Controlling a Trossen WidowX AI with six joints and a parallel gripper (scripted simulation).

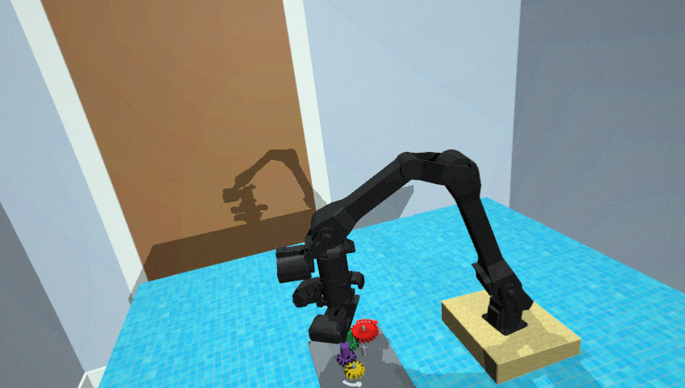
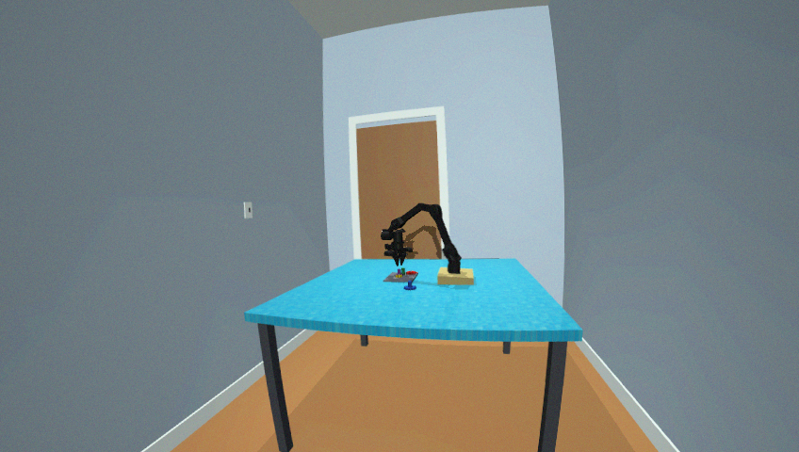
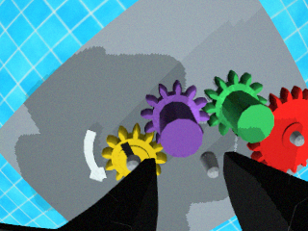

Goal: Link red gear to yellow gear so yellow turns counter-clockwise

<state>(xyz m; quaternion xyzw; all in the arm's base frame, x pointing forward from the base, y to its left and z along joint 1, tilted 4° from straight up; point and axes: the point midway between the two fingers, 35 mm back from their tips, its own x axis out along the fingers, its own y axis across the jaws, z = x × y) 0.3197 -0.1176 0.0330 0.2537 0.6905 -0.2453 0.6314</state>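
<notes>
Right now my gripper tip is 4 cm above the purple gear. Round my gripper tip: grey board: 6 cm below, 2 cm to the left, 1 cm behind; then green gear: 4 cm below, 3 cm to the right, 2 cm behind; then yellow gear: 5 cm below, 4 cm to the left.
</notes>
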